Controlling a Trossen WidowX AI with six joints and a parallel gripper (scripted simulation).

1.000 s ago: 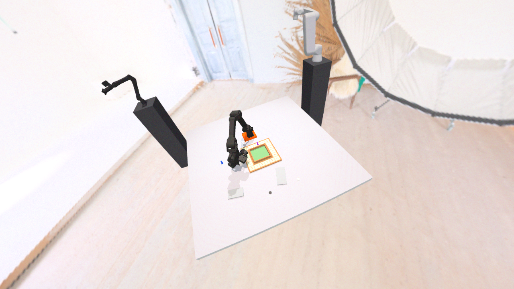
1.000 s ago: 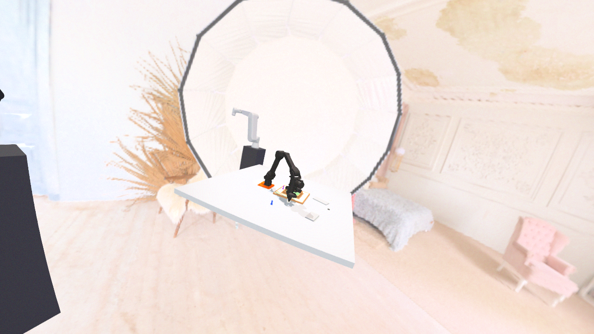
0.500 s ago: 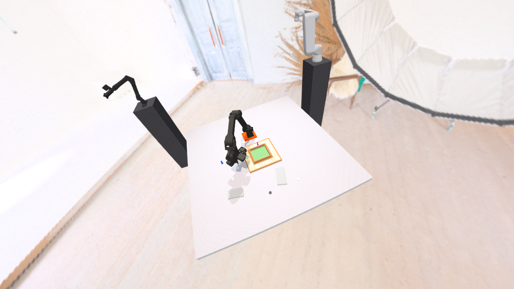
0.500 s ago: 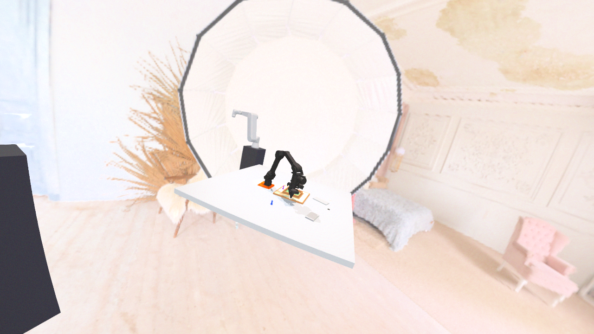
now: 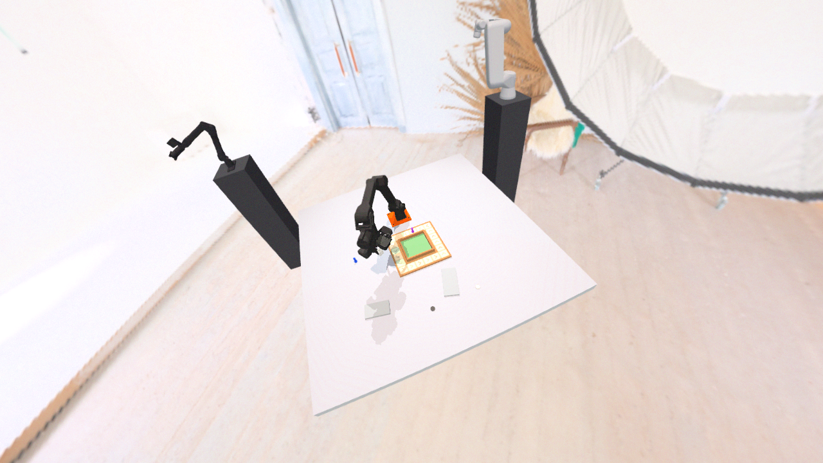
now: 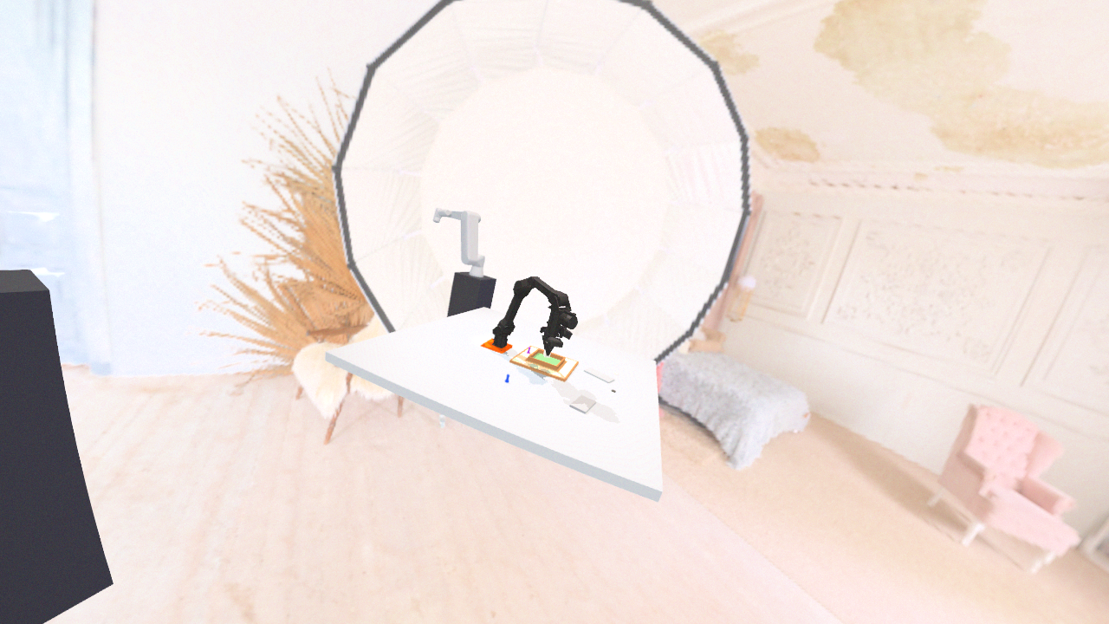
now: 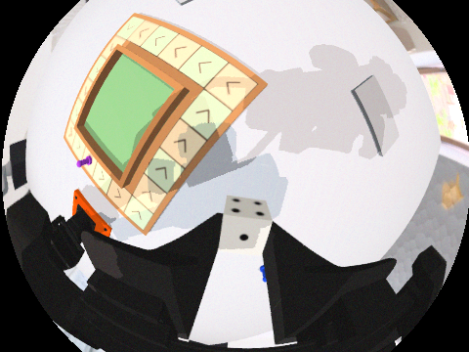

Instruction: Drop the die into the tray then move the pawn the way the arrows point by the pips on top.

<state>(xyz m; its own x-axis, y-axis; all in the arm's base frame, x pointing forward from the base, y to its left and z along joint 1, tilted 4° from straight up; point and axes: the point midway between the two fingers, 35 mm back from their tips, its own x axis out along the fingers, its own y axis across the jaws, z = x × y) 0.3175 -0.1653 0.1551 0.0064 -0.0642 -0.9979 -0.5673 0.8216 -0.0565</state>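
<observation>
My gripper tip is now 160 mm past the purple pawn, 200 mm to the right of it and 90 mm above it. Round my gripper tip: blue pawn 100 mm behind, 150 mm to the right, 100 mm below; then dark disc 320 mm ahead, 150 mm to the left, 120 mm below; then white die right at my gripper tip.
</observation>
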